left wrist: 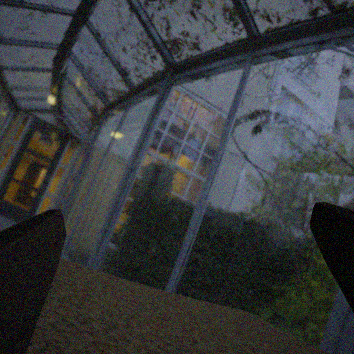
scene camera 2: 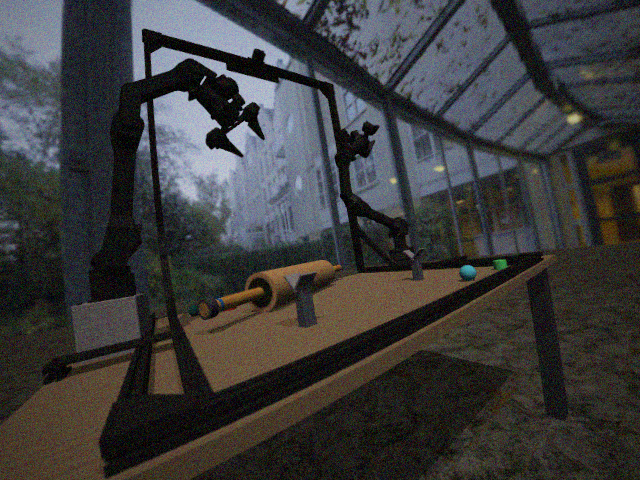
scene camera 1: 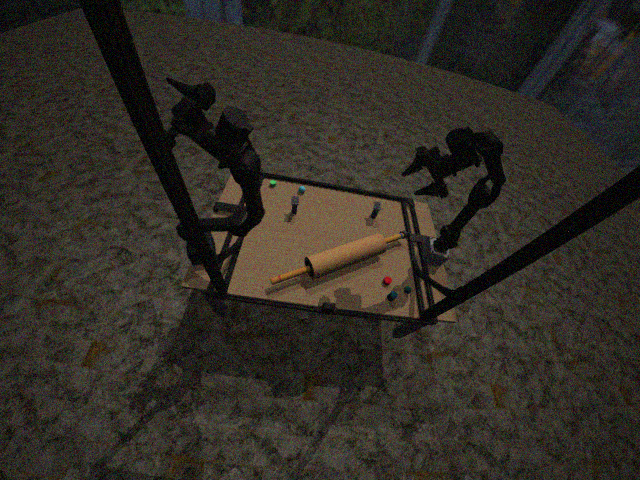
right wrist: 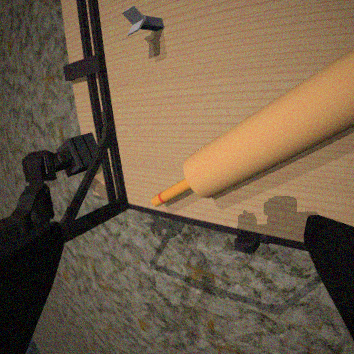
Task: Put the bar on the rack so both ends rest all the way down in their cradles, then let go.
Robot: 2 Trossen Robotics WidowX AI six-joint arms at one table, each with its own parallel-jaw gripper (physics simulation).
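Pixels of known places: left gripper, fingertip midpoint: (left wrist: 191,219) (scene camera 2: 376,133) (scene camera 1: 152,92); right gripper, fingertip midpoint: (scene camera 2: 253,147) (scene camera 1: 408,184) (right wrist: 185,232); left arm's base at its link origin: (scene camera 2: 400,248) (right wrist: 67,158); right arm's base at its link origin: (scene camera 2: 113,298) (scene camera 1: 439,247).
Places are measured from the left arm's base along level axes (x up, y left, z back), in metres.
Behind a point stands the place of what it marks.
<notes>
The bar, a wooden rolling pin (scene camera 1: 346,254) @[x 0.007, y -0.203, z -0.590 m] (scene camera 2: 294,279) (right wrist: 270,145) @[x 0.008, y -0.195, z -0.620 m] with thin handles, lies slantwise on the table, apart from the rack. The rack is two separate grey posts with V-shaped cradles: the left one in scene camera 1 (scene camera 1: 294,204) @[x -0.024, y 0.149, z -0.454 m] (scene camera 2: 417,268) @[x -0.057, y 0.161, z -0.473 m] (right wrist: 145,22) @[x -0.034, y 0.147, z -0.469 m] and the right one (scene camera 1: 375,209) @[x -0.025, y 0.038, z -0.874 m] (scene camera 2: 305,307) @[x -0.059, y 0.051, z -0.898 m]. Both cradles are empty. My right gripper (scene camera 1: 410,183) @[x 0.374, y -0.182, z -0.730 m] (scene camera 2: 252,147) @[x 0.374, y -0.182, z -0.730 m] (right wrist: 185,232) @[x 0.374, y -0.182, z -0.730 m] is open and empty, high above the table. My left gripper (scene camera 2: 373,137) @[x 0.591, y -0.004, z -0.038 m] (left wrist: 191,219) @[x 0.591, y -0.004, z -0.038 m] is open and empty, raised high and facing away from the table.
A green piece (scene camera 1: 272,183) @[x -0.069, y 0.367, z -0.388 m] (scene camera 2: 499,264) @[x -0.078, y 0.375, z -0.411 m] and a cyan ball (scene camera 1: 302,189) @[x -0.061, y 0.283, z -0.540 m] (scene camera 2: 467,272) @[x -0.070, y 0.296, z -0.561 m] lie near the left cradle in scene camera 1. A red piece (scene camera 1: 387,280) @[x -0.069, y -0.342, z -0.765 m] and two teal pieces (scene camera 1: 392,295) @[x -0.054, y -0.417, z -0.743 m] (scene camera 1: 407,290) @[x -0.066, y -0.414, z -0.835 m] lie beyond the bar. Black rails and tall frame posts (scene camera 1: 149,139) @[x 0.612, y -0.226, z -0.061 m] edge the table.
</notes>
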